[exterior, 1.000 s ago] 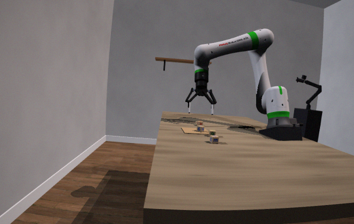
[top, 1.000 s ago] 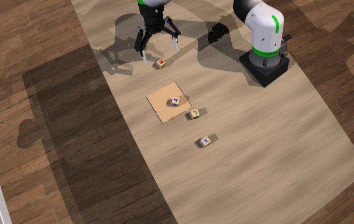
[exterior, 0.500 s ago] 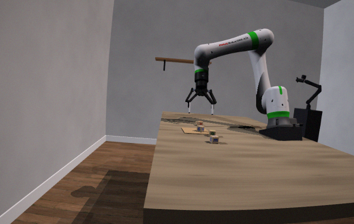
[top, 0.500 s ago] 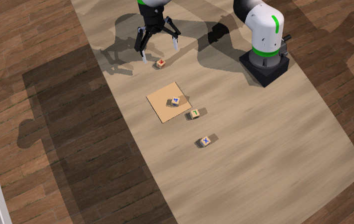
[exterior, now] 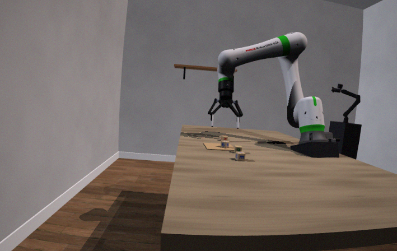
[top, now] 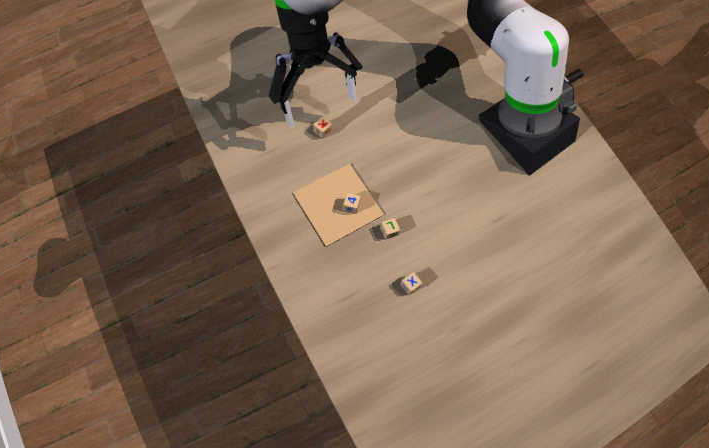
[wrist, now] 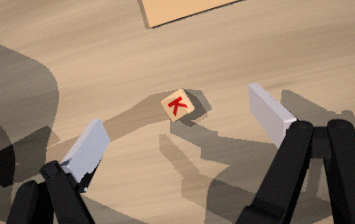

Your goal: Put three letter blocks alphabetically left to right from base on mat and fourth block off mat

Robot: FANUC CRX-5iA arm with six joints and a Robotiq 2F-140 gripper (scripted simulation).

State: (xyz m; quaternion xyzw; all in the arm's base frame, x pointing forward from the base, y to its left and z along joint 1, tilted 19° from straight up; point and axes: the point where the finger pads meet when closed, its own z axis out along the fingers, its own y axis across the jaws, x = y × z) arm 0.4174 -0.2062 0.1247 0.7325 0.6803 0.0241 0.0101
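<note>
Now: the 4 block 50 mm ahead of my hand, 200 mm to the left of it and 70 mm below it. Also, from my hand: red K block 10 mm to the left, 70 mm below; then L block 10 mm ahead, 290 mm to the left, 70 mm below; then tan mat 70 mm ahead, 180 mm to the left, 80 mm below.
</note>
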